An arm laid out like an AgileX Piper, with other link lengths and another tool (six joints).
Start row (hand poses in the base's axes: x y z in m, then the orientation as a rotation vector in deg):
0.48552 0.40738 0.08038 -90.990 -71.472 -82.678
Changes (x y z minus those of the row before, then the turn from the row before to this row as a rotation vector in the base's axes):
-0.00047 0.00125 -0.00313 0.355 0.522 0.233
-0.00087 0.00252 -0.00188 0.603 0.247 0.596
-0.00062 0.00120 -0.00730 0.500 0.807 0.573
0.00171 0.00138 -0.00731 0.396 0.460 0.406
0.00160 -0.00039 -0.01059 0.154 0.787 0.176
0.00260 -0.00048 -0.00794 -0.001 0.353 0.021
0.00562 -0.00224 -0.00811 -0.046 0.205 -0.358
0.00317 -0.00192 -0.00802 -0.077 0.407 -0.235
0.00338 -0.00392 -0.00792 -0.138 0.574 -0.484
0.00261 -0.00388 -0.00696 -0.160 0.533 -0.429
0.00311 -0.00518 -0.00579 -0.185 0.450 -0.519
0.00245 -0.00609 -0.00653 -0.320 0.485 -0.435
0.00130 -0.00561 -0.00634 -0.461 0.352 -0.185
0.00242 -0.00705 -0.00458 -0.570 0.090 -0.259
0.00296 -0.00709 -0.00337 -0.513 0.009 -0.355
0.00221 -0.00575 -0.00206 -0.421 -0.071 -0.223
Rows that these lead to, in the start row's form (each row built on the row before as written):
0.48505 0.40863 0.07725 -90.840 -70.999 -82.177
0.48418 0.41115 0.07537 -90.076 -70.688 -81.814
0.48356 0.41235 0.06807 -89.697 -70.129 -80.892
0.48527 0.41373 0.06076 -89.340 -69.762 -80.362
0.48687 0.41334 0.05017 -89.503 -69.270 -79.574
0.48947 0.41286 0.04223 -89.670 -69.074 -79.229
0.49509 0.41062 0.03412 -90.095 -68.766 -79.246
0.49826 0.40870 0.02610 -90.546 -68.442 -78.982
0.50164 0.40478 0.01818 -91.322 -67.911 -78.693
0.50425 0.40090 0.01122 -92.046 -67.456 -78.396
0.50736 0.39572 0.00543 -92.814 -67.010 -78.223
0.50981 0.38963 -0.00110 -93.627 -66.712 -77.909
0.51111 0.38402 -0.00744 -94.273 -66.778 -77.511
0.51353 0.37697 -0.01202 -94.924 -67.038 -77.369
0.51649 0.36988 -0.01539 -95.571 -67.229 -77.385
0.51870 0.36413 -0.01745 -96.009 -67.477 -77.432

